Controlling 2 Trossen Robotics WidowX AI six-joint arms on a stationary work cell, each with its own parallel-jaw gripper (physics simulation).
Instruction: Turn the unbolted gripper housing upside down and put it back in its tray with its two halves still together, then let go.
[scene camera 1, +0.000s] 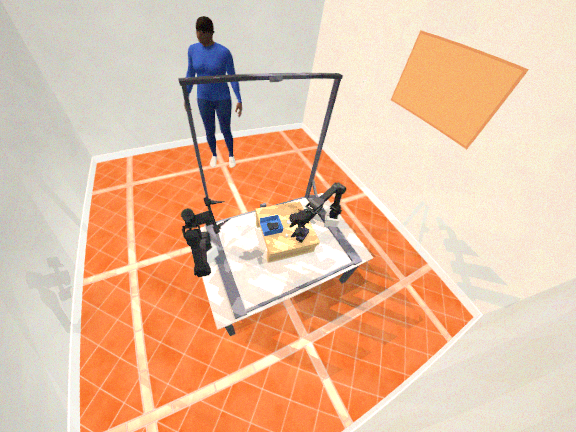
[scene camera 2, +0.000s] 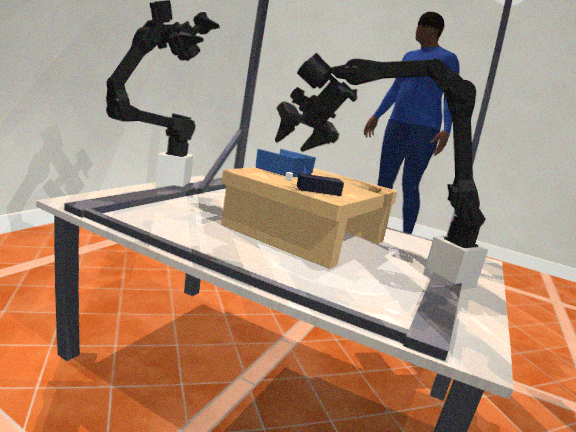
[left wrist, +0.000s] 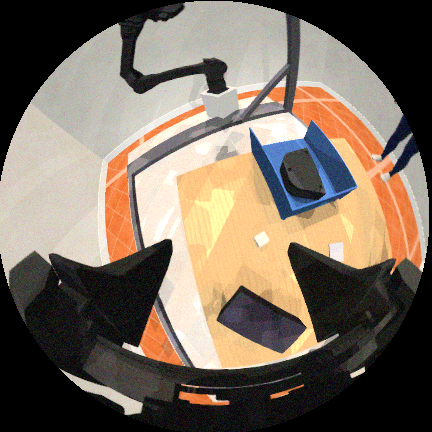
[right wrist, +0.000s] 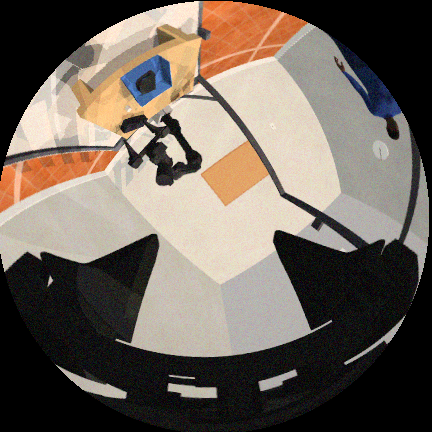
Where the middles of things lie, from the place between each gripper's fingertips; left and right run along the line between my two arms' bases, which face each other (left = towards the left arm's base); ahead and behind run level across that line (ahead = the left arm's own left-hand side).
My left hand is 110 mm to the right of the black part (scene camera 2: 306, 182) and 80 mm above it. Also, from my left hand: blue tray (scene camera 2: 287, 161) (130 mm behind, 80 mm to the right, 70 mm below); then wooden block (scene camera 2: 261, 204) (180 mm below, 130 mm behind, 40 mm to the left).
The blue tray is 35 cm below my right hand, 28 cm to the left of it and 8 cm behind it. Also, from my right hand: black part 47 cm to the left, 36 cm below, 5 cm ahead; wooden block 46 cm below, 40 cm to the left, 7 cm behind.
